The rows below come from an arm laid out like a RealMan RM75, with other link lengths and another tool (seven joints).
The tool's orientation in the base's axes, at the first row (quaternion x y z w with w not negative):
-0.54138, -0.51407, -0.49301, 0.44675
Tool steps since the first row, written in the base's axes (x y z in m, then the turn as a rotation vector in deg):
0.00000, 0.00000, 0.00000, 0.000, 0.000, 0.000
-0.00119, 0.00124, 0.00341, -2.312, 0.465, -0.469
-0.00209, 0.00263, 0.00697, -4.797, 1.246, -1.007
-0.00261, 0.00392, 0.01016, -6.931, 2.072, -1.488
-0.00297, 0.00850, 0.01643, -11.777, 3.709, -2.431
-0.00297, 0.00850, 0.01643, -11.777, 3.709, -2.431
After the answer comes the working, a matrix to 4 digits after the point.
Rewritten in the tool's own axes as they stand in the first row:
0.00000, 0.00000, 0.00000, 0.000, 0.000, 0.000
0.00355, -0.00120, 0.00075, -0.378, -2.350, 0.342
0.00726, -0.00211, 0.00165, -0.785, -4.897, 0.992
0.01058, -0.00265, 0.00252, -1.136, -7.095, 1.707
0.01735, -0.00320, 0.00631, -1.811, -12.067, 3.076
0.01735, -0.00320, 0.00631, -1.811, -12.067, 3.076

The tool's axes in the first row as the columns of a matrix, in the base's axes (rounded; the answer above uses it unrounded):
-0.0146, 0.9971, 0.0745
0.1161, -0.0723, 0.9906
0.9931, 0.0232, -0.1147

